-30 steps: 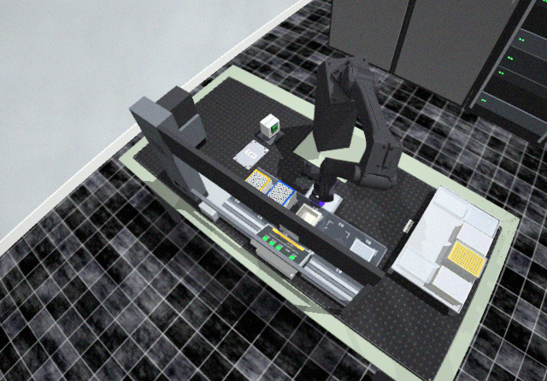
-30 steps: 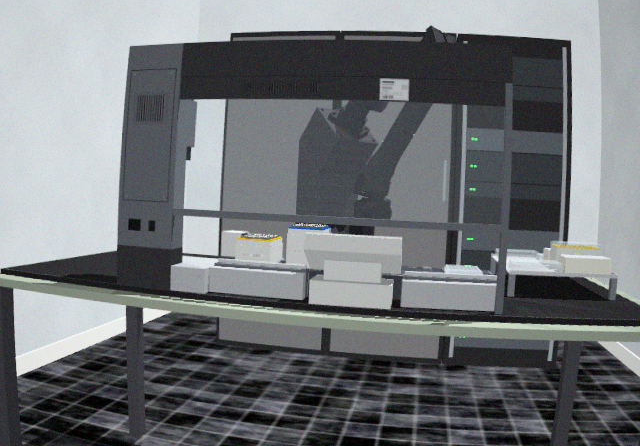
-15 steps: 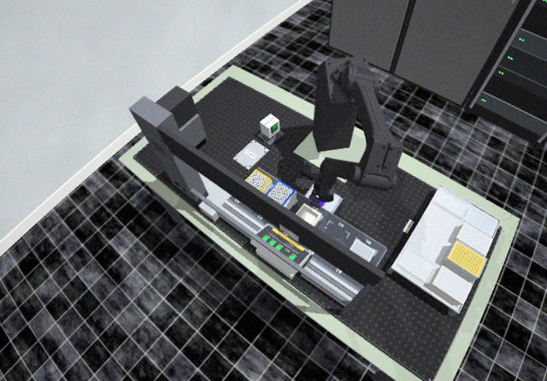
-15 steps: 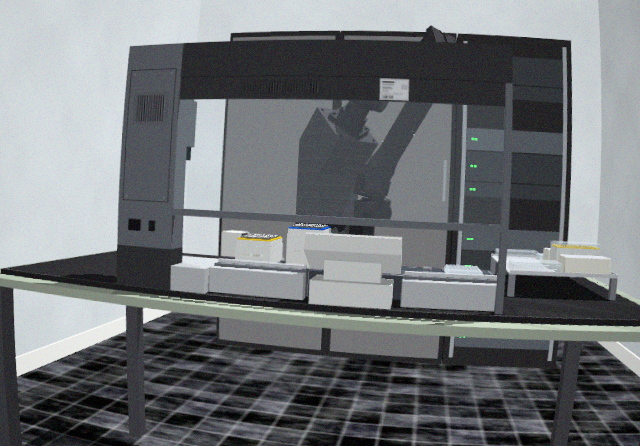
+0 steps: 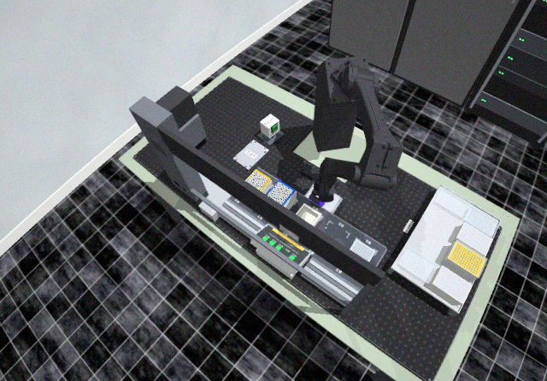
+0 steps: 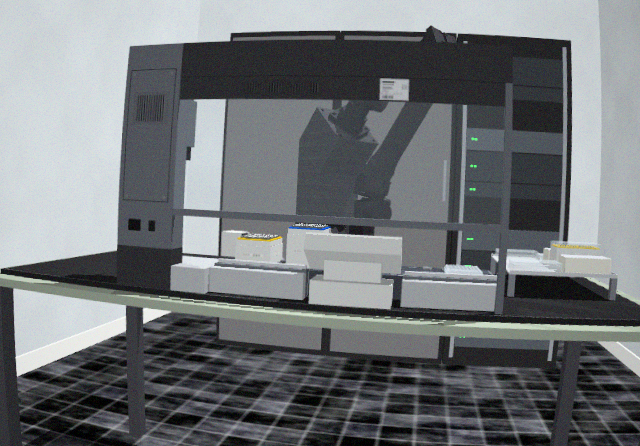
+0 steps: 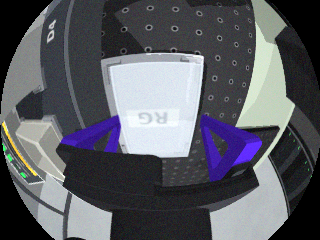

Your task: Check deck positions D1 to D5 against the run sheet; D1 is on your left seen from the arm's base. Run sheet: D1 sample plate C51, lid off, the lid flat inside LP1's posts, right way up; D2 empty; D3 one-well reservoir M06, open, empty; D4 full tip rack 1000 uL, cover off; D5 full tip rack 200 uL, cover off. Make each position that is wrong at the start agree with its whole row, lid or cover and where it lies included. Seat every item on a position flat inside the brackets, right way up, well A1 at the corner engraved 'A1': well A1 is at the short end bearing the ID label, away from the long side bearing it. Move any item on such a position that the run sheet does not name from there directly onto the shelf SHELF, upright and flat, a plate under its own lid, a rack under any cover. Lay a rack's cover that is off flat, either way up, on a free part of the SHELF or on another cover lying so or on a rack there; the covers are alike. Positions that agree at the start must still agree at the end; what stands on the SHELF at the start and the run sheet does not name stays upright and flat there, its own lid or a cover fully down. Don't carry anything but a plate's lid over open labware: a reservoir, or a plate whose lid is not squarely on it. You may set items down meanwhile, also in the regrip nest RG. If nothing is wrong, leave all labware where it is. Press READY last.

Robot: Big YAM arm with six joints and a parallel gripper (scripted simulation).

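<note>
The clear plate lid lies 10 mm below my hand. From my hand the other things lie so: blue-rimmed tip rack: 200 mm ahead, 100 mm above, 40 mm to the right; then white reservoir: 150 mm ahead, 70 mm to the left, 40 mm above; then yellow-rimmed tip rack: 240 mm ahead, 160 mm to the right, 80 mm above.
</note>
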